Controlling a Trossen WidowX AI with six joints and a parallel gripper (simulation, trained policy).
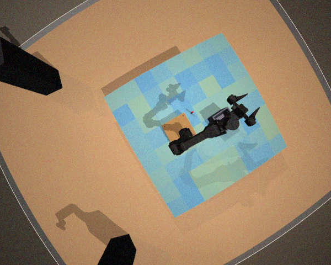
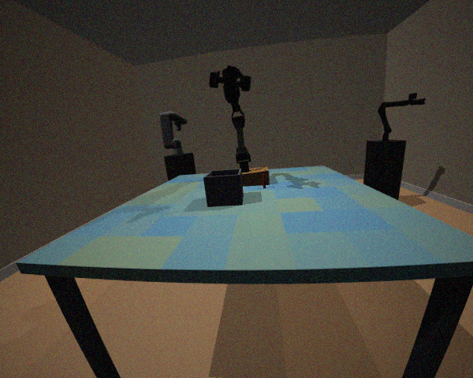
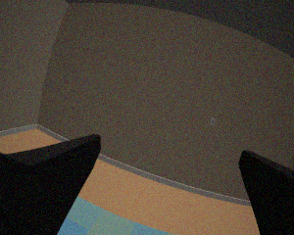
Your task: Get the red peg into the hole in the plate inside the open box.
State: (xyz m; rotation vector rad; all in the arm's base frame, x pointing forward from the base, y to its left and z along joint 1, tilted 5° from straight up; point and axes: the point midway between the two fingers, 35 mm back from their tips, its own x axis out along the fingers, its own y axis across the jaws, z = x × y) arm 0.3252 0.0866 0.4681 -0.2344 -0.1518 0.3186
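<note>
Right now my gripper tip is 21 cm past the red peg, 8 cm to the right of it and 52 cm above it. Round my gripper tip: light grey plate (1 cm ahead, 7 cm to the right, 51 cm below).
</note>
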